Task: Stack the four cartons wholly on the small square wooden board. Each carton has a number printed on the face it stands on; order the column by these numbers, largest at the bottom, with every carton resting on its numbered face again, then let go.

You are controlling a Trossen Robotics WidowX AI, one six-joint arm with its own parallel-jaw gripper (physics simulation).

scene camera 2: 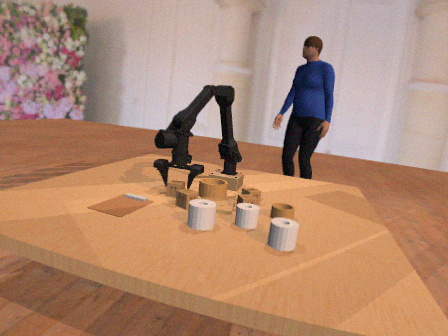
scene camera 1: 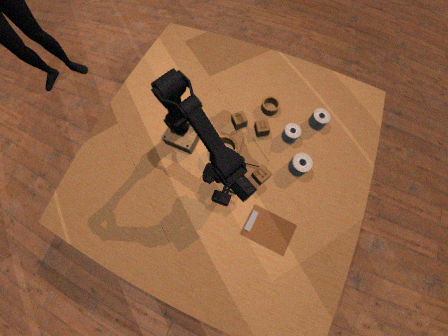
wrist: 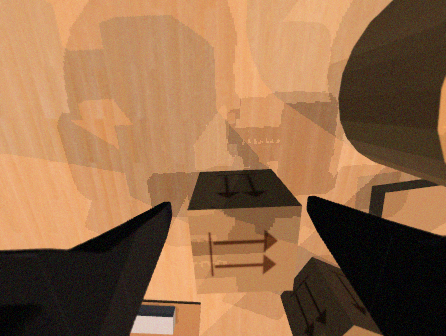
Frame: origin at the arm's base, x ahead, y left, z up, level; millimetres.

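Seen in the pictures: gripper, fingertip midpoint: (scene camera 2: 177, 188) (wrist: 239, 205); arm's base at its link origin: (scene camera 2: 229, 173) (scene camera 1: 180, 128).
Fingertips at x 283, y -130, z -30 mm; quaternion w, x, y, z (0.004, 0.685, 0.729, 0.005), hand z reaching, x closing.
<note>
Pixels of each thing's top centre, then the offset from my fingertips to it.
- brown carton at its top centre: (wrist: 244, 254) (scene camera 2: 176, 182) 27 mm up, 13 mm ahead, 1 mm left
- second carton at its top centre: (scene camera 2: 187, 191) (scene camera 1: 262, 173) 27 mm up, 103 mm ahead, 85 mm left
- small square board at its top centre: (scene camera 2: 216, 203) (scene camera 1: 255, 151) 15 mm down, 46 mm ahead, 176 mm left
- large wooden ring at its top centre: (scene camera 2: 213, 181) (scene camera 1: 223, 147) 32 mm up, 76 mm back, 122 mm left
- smaller ring at its top centre: (scene camera 2: 283, 206) (scene camera 1: 271, 103) 15 mm up, 26 mm ahead, 410 mm left
- clipboard at its top centre: (scene camera 2: 122, 201) (scene camera 1: 269, 229) 15 mm down, 215 mm ahead, 100 mm right
My gripper (scene camera 1: 232, 193) (scene camera 2: 177, 185) (wrist: 239, 205) is open and low, its fingers on either side of a brown carton (scene camera 2: 176, 188) (wrist: 244, 250) with arrows, which stands on the table and is hidden in scene camera 1. A second carton (scene camera 1: 260, 175) (scene camera 2: 186, 199) (wrist: 320, 300) stands close by. Two more cartons, one (scene camera 1: 239, 120) (scene camera 2: 251, 192) and another (scene camera 1: 262, 128) (scene camera 2: 247, 201), stand near each other farther off. The small square board (scene camera 1: 256, 151) (wrist: 412, 210) lies flat between them and the gripper, partly hidden. The numbered faces are hidden.
A large wooden ring (scene camera 1: 227, 142) (scene camera 2: 213, 189) (wrist: 385, 100) stands beside the board. A smaller ring (scene camera 1: 263, 106) (scene camera 2: 282, 212) and three white rolls (scene camera 1: 300, 167) (scene camera 2: 201, 216), (scene camera 1: 291, 136) (scene camera 2: 247, 217), (scene camera 1: 319, 121) (scene camera 2: 283, 237) stand beyond. A clipboard (scene camera 1: 272, 232) (scene camera 2: 120, 205) (wrist: 190, 320) lies flat.
</note>
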